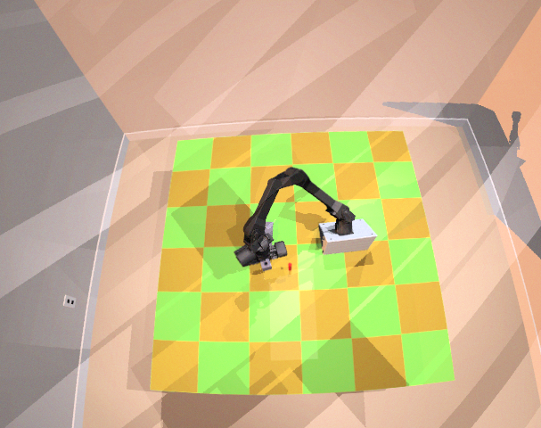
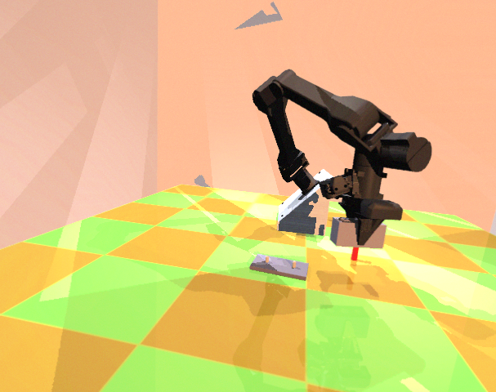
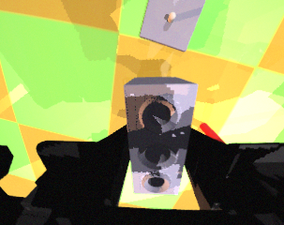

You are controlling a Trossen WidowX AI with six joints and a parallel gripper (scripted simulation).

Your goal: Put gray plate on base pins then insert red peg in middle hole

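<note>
Now: the base 150 mm to the right of my gripper tip, 80 mm below it and 20 mm behind it. Also, from my gripper tip: red peg (100 mm behind, 40 mm to the left, 40 mm below); then gray plate (30 mm above).
</note>
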